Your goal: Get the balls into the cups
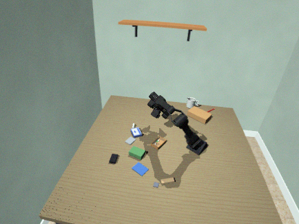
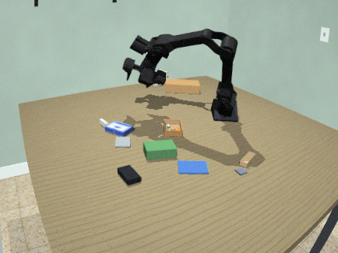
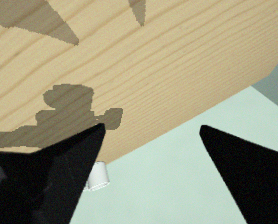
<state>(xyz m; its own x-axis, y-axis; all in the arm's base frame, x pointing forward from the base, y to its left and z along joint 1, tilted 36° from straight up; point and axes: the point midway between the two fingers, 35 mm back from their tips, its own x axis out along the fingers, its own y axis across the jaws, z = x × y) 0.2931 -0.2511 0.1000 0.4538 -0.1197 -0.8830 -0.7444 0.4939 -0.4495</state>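
Right now my hand is 7 cm past the wooden puzzle, 20 cm to the right of it and 15 cm above it. Also, from my hand: green block (5 cm ahead, 36 cm to the left, 14 cm below); then grey tile (14 cm ahead, 25 cm to the left, 16 cm below); then blue-white box (13 cm ahead, 15 cm to the left, 15 cm below).
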